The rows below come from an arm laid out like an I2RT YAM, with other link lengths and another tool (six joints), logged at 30 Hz.
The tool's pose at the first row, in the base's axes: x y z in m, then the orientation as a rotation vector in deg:
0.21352, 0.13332, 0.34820, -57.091, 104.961, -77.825
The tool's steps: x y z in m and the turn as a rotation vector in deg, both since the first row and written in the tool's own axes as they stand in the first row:
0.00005, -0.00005, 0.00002, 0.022, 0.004, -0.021
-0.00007, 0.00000, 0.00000, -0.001, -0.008, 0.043
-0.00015, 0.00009, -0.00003, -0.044, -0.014, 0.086
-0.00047, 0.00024, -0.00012, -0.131, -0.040, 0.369
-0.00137, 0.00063, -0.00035, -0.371, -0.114, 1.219
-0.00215, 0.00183, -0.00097, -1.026, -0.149, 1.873
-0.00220, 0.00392, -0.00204, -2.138, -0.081, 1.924
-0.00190, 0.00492, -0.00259, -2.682, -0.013, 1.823
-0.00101, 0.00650, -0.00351, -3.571, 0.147, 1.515
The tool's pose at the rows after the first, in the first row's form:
0.21352, 0.13326, 0.34824, -57.100, 104.940, -77.858
0.21356, 0.13338, 0.34820, -57.051, 104.967, -77.793
0.21355, 0.13348, 0.34813, -57.031, 105.011, -77.729
0.21361, 0.13382, 0.34803, -56.794, 105.140, -77.473
0.21380, 0.13478, 0.34776, -56.069, 105.510, -76.724
0.21343, 0.13596, 0.34681, -55.737, 106.202, -75.789
0.21215, 0.13688, 0.34507, -56.211, 107.199, -74.918
0.21134, 0.13707, 0.34423, -56.557, 107.680, -74.589
0.20980, 0.13702, 0.34290, -57.246, 108.465, -74.166

